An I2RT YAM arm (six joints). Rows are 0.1 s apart.
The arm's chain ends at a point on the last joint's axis. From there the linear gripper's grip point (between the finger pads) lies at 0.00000 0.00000 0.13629 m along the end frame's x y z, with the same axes.
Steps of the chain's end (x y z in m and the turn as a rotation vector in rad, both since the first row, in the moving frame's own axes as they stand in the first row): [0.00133, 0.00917, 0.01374, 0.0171, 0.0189, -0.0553]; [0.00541, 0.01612, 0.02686, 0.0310, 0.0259, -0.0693]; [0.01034, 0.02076, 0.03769, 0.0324, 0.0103, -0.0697]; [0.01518, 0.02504, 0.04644, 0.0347, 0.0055, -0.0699]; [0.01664, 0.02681, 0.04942, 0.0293, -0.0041, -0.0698]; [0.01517, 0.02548, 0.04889, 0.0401, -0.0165, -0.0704]
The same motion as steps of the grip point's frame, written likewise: [0.00384, 0.00677, 0.01370, 0.0171, 0.0189, -0.0553]; [0.00879, 0.01178, 0.02675, 0.0310, 0.0259, -0.0693]; [0.01159, 0.01630, 0.03761, 0.0324, 0.0103, -0.0697]; [0.01576, 0.02029, 0.04636, 0.0347, 0.0055, -0.0699]; [0.01594, 0.02284, 0.04936, 0.0293, -0.0041, -0.0698]; [0.01273, 0.02010, 0.04876, 0.0401, -0.0165, -0.0704]
